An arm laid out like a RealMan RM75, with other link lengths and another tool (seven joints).
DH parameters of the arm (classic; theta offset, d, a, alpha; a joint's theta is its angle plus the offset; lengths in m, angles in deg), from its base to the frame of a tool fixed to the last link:
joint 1: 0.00 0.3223 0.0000 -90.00
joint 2: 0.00 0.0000 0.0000 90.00
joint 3: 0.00 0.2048 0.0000 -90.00
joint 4: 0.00 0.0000 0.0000 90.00
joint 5: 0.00 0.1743 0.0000 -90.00
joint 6: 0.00 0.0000 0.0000 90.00
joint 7: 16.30 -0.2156 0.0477 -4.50
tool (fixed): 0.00 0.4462 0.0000 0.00
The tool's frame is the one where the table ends.
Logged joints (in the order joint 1, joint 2, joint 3, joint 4, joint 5, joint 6, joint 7), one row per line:
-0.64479 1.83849 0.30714 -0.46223 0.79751 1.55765 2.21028
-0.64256 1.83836 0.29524 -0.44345 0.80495 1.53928 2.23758
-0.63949 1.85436 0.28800 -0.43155 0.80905 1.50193 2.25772
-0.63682 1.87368 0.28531 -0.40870 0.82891 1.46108 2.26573
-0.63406 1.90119 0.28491 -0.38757 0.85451 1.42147 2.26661
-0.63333 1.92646 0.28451 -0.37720 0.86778 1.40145 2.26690
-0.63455 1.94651 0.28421 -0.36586 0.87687 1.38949 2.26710
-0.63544 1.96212 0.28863 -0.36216 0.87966 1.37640 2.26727
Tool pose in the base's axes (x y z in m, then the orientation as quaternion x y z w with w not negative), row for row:
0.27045 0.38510 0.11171 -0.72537 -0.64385 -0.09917 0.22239
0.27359 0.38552 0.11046 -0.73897 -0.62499 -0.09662 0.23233
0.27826 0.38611 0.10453 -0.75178 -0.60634 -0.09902 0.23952
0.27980 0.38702 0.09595 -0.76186 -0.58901 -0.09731 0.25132
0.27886 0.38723 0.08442 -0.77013 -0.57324 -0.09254 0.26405
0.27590 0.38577 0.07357 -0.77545 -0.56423 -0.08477 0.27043
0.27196 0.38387 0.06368 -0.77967 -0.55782 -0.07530 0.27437
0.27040 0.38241 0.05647 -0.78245 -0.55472 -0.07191 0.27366
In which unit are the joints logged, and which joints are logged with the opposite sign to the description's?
The joints are logged in radians. Opposite sign: joint 1, joint 3.
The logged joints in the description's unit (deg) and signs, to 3 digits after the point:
36.944 105.338 -17.598 -26.484 45.694 89.247 126.640
36.816 105.330 -16.916 -25.408 46.120 88.194 128.204
36.640 106.247 -16.501 -24.726 46.355 86.054 129.358
36.487 107.354 -16.347 -23.417 47.493 83.714 129.817
36.329 108.930 -16.324 -22.206 48.960 81.444 129.867
36.287 110.378 -16.301 -21.612 49.720 80.297 129.884
36.357 111.527 -16.284 -20.962 50.241 79.612 129.895
36.408 112.421 -16.537 -20.750 50.401 78.862 129.905

